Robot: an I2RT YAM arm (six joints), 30 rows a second.
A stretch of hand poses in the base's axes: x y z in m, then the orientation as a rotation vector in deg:
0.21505, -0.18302, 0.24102, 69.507, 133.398, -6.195
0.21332, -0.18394, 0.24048, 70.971, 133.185, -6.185
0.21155, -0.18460, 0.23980, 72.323, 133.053, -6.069
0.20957, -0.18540, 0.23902, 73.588, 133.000, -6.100
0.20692, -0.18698, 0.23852, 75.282, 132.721, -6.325
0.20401, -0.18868, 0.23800, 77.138, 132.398, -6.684
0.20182, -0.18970, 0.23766, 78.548, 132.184, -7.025
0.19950, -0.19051, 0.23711, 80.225, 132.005, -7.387
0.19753, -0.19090, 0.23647, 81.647, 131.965, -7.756
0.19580, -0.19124, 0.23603, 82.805, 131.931, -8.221
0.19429, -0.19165, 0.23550, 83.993, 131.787, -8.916
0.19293, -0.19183, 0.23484, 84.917, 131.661, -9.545
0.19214, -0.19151, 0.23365, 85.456, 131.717, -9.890
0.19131, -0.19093, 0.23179, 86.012, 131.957, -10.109
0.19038, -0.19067, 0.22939, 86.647, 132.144, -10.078
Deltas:
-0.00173, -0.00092, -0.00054, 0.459, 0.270, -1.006
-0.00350, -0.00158, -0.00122, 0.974, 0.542, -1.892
-0.00548, -0.00238, -0.00200, 1.399, 0.913, -2.722
-0.00813, -0.00396, -0.00250, 1.786, 1.315, -3.927
-0.01104, -0.00566, -0.00302, 2.142, 1.797, -5.267
-0.01323, -0.00668, -0.00336, 2.388, 2.223, -6.283
-0.01555, -0.00749, -0.00391, 2.738, 2.788, -7.453
-0.01752, -0.00788, -0.00455, 3.042, 3.388, -8.415
-0.01925, -0.00822, -0.00499, 3.193, 3.940, -9.225
-0.02076, -0.00863, -0.00552, 3.185, 4.505, -10.128
-0.02212, -0.00881, -0.00618, 3.126, 4.971, -10.848
-0.02291, -0.00849, -0.00737, 3.150, 5.340, -11.220
-0.02374, -0.00791, -0.00923, 3.320, 5.815, -11.516
-0.02467, -0.00765, -0.01163, 3.650, 6.187, -11.832

